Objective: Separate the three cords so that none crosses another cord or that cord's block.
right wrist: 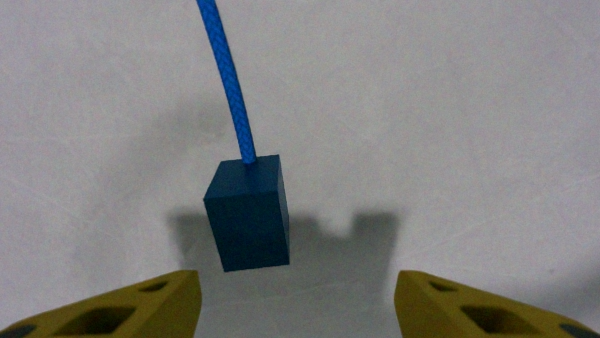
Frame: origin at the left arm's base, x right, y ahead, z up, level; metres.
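Where they show: right gripper, between the fingertips: [298, 284].
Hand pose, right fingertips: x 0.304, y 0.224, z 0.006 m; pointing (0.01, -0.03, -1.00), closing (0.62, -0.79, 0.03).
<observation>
After its pixels a point has its place.
A dark blue block [248, 232] {y 0.239, x 0.294, z -0.018 m} rests on the light surface in the right wrist view, left of the middle and slightly turned. A bright blue braided cord [227, 75] {y 0.277, x 0.331, z -0.044 m} runs from the block's far end up to the top edge, leaning left. My right gripper [298, 284] {y 0.225, x 0.304, z 0.006 m} is open, with its yellow fingers wide apart at the bottom of the view. The block lies ahead of the fingertips, nearer the left finger, and nothing is between them. My left gripper does not show. The other two cords and their blocks do not show in this view.
The pale surface [425, 125] {y 0.200, x 0.364, z -0.050 m} has faint creases. The shadow of the gripper falls around the blue block, and another dark shadow lies at the lower right edge.
</observation>
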